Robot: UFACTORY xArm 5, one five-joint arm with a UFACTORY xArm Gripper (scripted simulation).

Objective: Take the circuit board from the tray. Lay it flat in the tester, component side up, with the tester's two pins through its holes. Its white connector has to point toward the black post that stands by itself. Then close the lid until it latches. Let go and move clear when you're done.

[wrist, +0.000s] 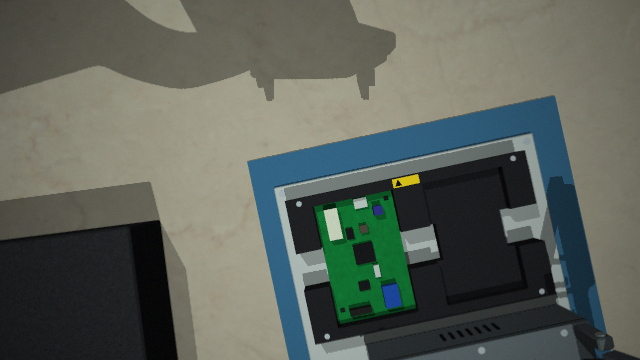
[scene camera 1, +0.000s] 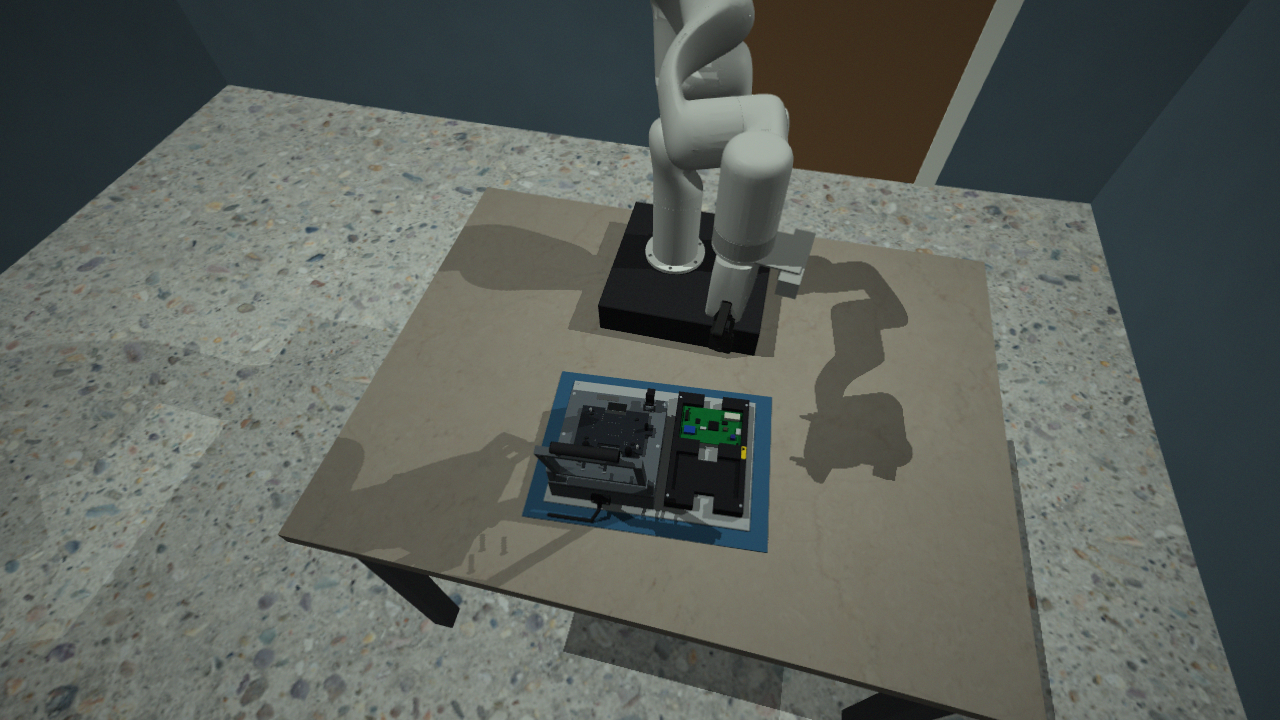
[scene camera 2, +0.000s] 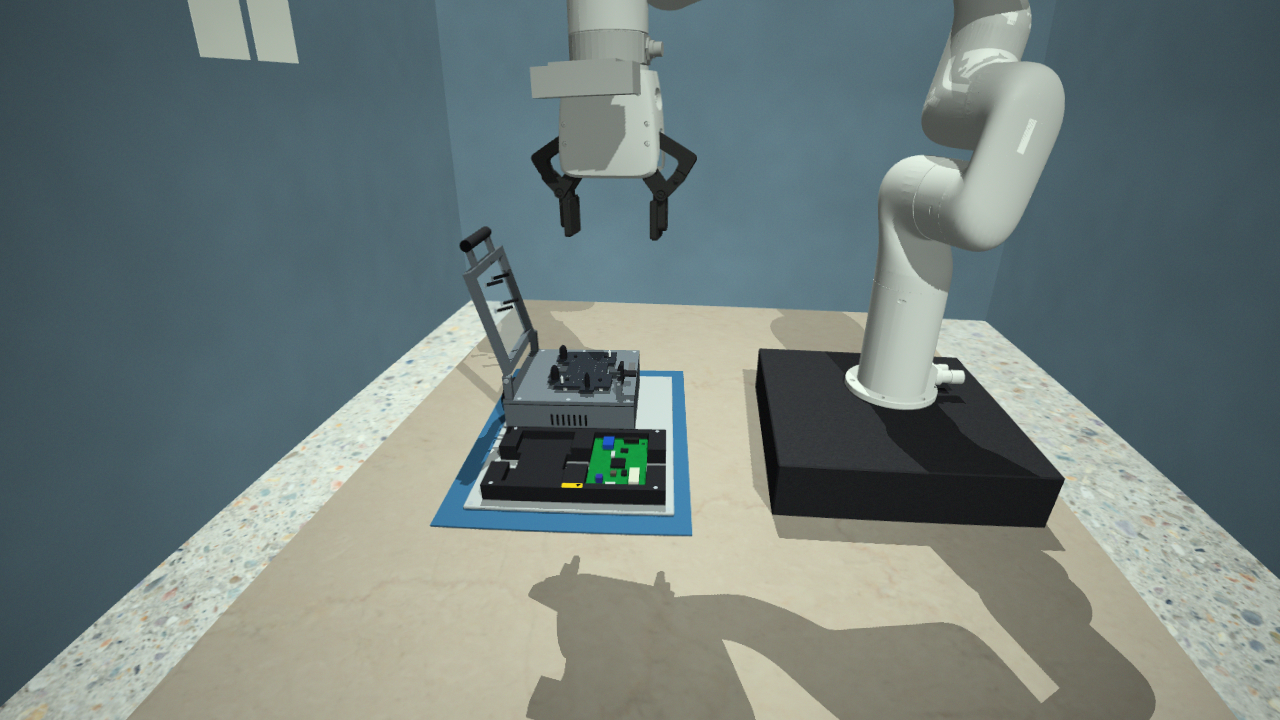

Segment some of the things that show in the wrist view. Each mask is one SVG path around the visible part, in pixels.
A green circuit board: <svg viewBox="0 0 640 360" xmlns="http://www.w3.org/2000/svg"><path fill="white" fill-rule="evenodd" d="M391 190L314 206L339 324L416 308Z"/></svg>
